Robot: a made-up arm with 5 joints.
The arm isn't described. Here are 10 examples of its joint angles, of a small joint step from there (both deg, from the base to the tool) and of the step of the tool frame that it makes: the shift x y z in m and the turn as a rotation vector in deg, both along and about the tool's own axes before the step.
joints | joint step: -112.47 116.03 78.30 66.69 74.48 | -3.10 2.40 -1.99 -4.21 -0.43
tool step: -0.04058 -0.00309 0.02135 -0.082 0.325 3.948
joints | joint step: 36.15 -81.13 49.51 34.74 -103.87 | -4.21 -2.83 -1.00 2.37 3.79
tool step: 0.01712 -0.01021 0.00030 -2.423 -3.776 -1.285
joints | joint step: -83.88 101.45 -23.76 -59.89 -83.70 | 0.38 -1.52 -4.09 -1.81 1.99
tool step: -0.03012 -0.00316 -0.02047 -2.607 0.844 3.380
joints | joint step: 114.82 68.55 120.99 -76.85 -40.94 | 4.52 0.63 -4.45 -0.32 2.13
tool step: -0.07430 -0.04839 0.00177 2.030 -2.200 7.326
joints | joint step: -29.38 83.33 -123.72 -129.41 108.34 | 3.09 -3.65 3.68 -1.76 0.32
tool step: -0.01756 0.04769 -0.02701 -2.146 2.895 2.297
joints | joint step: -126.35 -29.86 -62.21 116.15 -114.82 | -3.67 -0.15 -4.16 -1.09 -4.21
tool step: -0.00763 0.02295 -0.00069 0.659 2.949 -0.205
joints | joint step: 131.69 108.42 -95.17 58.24 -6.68 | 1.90 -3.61 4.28 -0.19 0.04
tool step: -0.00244 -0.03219 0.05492 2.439 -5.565 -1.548
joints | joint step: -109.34 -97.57 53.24 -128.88 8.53 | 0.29 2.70 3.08 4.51 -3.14
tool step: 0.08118 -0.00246 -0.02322 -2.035 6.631 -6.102
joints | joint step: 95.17 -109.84 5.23 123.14 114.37 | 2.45 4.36 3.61 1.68 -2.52
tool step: 0.01257 -0.01035 -0.09270 -6.815 6.429 0.068
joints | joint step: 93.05 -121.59 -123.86 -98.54 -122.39 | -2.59 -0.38 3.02 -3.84 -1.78
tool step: 0.04001 -0.00452 -0.02443 -0.506 1.237 -2.466
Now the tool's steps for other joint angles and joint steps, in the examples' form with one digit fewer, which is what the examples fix.
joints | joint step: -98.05 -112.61 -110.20 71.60 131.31 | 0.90 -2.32 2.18 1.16 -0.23
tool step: 0.0199 -0.0039 -0.0133 -1.96 -2.89 -0.50
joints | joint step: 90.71 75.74 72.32 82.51 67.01 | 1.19 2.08 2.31 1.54 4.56
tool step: 0.0233 -0.0018 0.0132 -0.34 -7.11 -2.00
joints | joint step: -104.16 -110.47 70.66 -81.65 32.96 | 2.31 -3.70 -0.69 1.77 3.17
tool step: 0.0089 -0.0089 -0.0144 -1.04 -7.35 -2.37
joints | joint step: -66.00 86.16 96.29 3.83 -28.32 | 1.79 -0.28 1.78 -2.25 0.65
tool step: -0.0338 -0.0038 -0.0053 -1.36 -2.28 3.79
